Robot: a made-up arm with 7 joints. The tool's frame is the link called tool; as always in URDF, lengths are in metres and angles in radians.
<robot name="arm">
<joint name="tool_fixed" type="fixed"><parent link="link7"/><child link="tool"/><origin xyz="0 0 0" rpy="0 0.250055 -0.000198"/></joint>
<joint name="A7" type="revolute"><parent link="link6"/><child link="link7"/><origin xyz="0.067 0 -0.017"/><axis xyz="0.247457 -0.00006 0.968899"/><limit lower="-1.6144" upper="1.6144" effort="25" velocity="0.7"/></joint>
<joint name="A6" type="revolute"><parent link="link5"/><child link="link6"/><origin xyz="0.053 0 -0.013"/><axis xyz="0.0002 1 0.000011"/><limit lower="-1.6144" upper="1.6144" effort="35" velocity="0.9"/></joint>
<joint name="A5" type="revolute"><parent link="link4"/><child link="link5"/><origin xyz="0.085 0.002 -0.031"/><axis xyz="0.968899 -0.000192 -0.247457"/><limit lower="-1.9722" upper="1.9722" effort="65" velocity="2.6"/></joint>
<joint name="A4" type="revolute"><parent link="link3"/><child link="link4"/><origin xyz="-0.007 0 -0.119"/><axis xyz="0.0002 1 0.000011"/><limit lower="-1.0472" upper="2.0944" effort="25" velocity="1.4"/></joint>
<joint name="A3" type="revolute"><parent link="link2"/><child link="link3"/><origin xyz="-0.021 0.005 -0.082"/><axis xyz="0.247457 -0.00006 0.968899"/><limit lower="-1.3" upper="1.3" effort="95" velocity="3.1"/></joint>
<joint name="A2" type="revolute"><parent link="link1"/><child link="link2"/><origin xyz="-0.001 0.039 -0.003"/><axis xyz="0.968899 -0.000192 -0.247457"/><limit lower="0" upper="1.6" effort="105" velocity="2.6"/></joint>
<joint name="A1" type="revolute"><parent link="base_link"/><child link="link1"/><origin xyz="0 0 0"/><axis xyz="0.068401 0.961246 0.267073"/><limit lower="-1.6" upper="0.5" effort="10" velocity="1.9"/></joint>
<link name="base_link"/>
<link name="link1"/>
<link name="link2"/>
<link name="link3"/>
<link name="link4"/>
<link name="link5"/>
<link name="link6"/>
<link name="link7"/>
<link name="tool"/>
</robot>
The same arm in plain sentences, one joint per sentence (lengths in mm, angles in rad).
The arm has seven revolute joints in a row. What follows holds with every joint at zero, and every direction is one of the base frame's.
The first joint sits at the same point as the base frame's origin and turns about the direction (0.068403, 0.961235, 0.26711), from -1.6 to 0.5 rad.
The second joint sits 1 mm along -x and 39 mm along +y and 3 mm along -z from the first joint and turns about the direction (0.968889, -0.0002, -0.247497), from 0 to 1.6 rad.
The third joint sits 21 mm along -x and 5 mm along +y and 82 mm along -z from the second joint and turns about the direction (0.247497, -0.0001, 0.968889), from -1.3 to 1.3 rad.
The fourth joint sits 7 mm along -x and 119 mm along -z from the third joint and turns about the direction (0.0002, 1, 0), from -1.0472 to 2.0944 rad.
The fifth joint sits 85 mm along +x and 2 mm along +y and 31 mm along -z from the fourth joint and turns about the direction (0.968889, -0.0002, -0.247497), from -1.9722 to 1.9722 rad.
The sixth joint sits 53 mm along +x and 13 mm along -z from the fifth joint and turns about the direction (0.0002, 1, 0), from -1.6144 to 1.6144 rad.
The seventh joint sits 67 mm along +x and 17 mm along -z from the sixth joint and turns about the direction (0.247497, -0.0001, 0.968889), from -1.6144 to 1.6144 rad.
The tool frame, which is the frame that the pose is given for, sits at the same point as the seventh joint; its axes are the base frame's turned by roll 0, pitch 0.2501 and yaw -0.0002 rad (as in URDF: about the fixed x, then y, then z).

